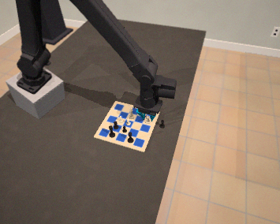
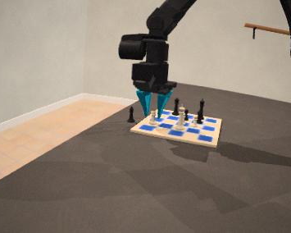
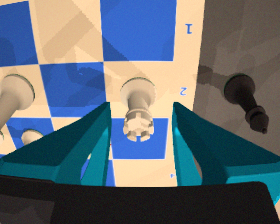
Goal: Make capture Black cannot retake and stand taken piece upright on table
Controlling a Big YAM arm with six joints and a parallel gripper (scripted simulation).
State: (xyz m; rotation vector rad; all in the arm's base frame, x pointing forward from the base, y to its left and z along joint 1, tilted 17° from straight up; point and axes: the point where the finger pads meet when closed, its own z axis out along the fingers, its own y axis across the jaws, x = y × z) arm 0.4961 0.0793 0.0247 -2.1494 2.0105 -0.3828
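The tall white piece lies 8 cm behind my hand and 1 cm above it. Round my hand: blue-and-cream chessboard 8 cm behind, 4 cm to the right, 3 cm below; tall black piece 11 cm behind, 12 cm to the right, 1 cm above.
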